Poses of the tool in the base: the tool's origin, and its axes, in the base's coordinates. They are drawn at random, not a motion.
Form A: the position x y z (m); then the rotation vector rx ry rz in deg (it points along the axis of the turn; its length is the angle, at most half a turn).
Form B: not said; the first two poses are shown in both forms.
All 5 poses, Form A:
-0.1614 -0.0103 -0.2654 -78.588 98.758 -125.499
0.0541 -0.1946 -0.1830 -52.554 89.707 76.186
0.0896 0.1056 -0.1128 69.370 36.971 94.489
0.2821 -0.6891 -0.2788 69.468 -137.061 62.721
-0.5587 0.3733 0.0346 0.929 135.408 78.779
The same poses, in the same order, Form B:
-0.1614 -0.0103 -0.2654 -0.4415 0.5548 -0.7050 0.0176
0.0541 -0.1946 -0.1830 -0.3678 0.6279 0.5333 0.4313
0.0896 0.1056 -0.1128 0.4958 0.2642 0.6753 0.4778
0.2821 -0.6891 -0.2788 0.4154 -0.8196 0.3751 0.1221
-0.5587 0.3733 0.0346 0.0058 0.8465 0.4925 0.2023

